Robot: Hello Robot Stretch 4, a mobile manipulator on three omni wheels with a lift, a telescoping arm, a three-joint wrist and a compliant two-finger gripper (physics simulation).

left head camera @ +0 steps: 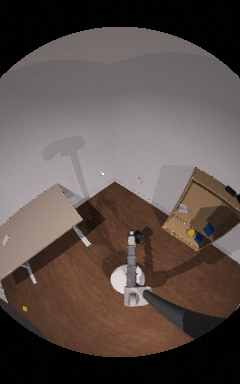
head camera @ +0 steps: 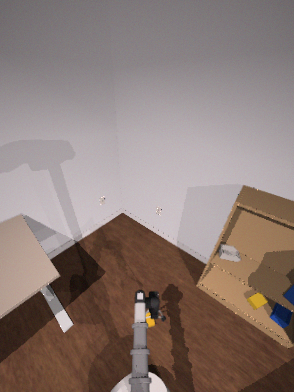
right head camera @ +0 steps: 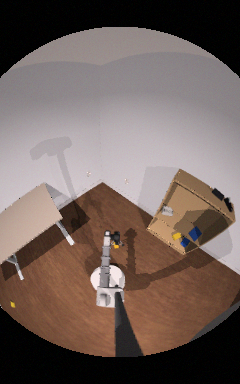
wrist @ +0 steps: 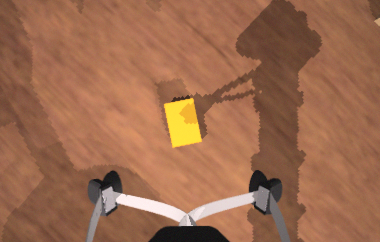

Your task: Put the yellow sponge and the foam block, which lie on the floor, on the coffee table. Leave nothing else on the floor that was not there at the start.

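Frame: origin at the robot's base, x ahead, y left, z up, level; millimetres.
Seen in the pictures: gripper, fingertip midpoint: (left head camera: 135,243) (head camera: 152,320) (right head camera: 116,245) (wrist: 185,185).
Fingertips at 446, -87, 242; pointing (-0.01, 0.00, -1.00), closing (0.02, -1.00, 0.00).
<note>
Offsets run from my fingertips to a thing's top centre, as dx, dy, dz. "spot": to the spot under its first point. Level surfaces: height alone.
A yellow block {+71, +5, -225} (head camera: 150,320) (right head camera: 116,246) (wrist: 183,123) lies on the floor below my gripper, partly hidden by it in the head view. In the wrist view it is ahead of the fingertips, roughly centred between them. My gripper (head camera: 155,317) (wrist: 185,185) is open, with its fingers wide apart and empty, above the floor. A second small yellow item (left head camera: 25,308) (right head camera: 13,304) lies on the floor at the far lower left. I cannot tell which is the sponge and which the foam block. A tan table {dz +450} (head camera: 25,265) (left head camera: 40,225) (right head camera: 30,215) stands left; I cannot tell whether it is the coffee table.
An open wooden shelf unit (head camera: 260,196) stands at the right by the wall, holding a yellow item {+133, -955, -125} (head camera: 257,301), a blue item {+13, -1096, -95} (head camera: 281,315) and a white item {spot: +406, -696, +194} (head camera: 229,252). A white item {-409, +1595, +459} (left head camera: 5,240) lies on the tan table. A pale table leg (head camera: 59,310) reaches the floor at left.
</note>
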